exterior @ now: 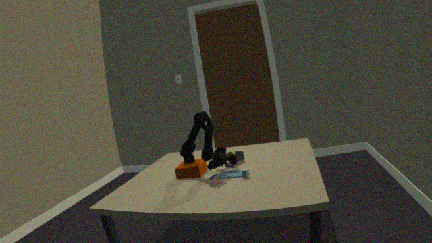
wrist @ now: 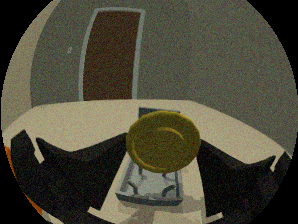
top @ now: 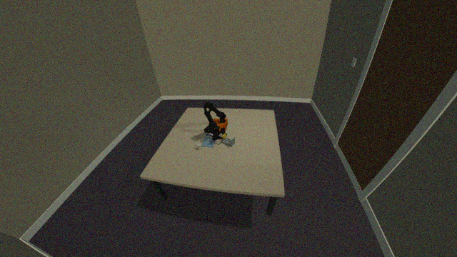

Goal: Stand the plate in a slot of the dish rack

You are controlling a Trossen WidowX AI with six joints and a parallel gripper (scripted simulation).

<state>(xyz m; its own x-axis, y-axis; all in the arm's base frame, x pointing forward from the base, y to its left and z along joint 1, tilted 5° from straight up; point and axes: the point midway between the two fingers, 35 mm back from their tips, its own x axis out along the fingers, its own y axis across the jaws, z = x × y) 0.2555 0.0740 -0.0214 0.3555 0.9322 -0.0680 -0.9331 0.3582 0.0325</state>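
Right now the grey dish rack is 50 mm below my gripper tip, 30 mm to the left of it and 10 mm ahead of it. The rest, counted from my gripper tip: blue spoon (220 mm to the right, 70 mm below, 70 mm behind); yellow plate (10 mm to the right); light blue mat (180 mm to the right, 70 mm below, 40 mm ahead).
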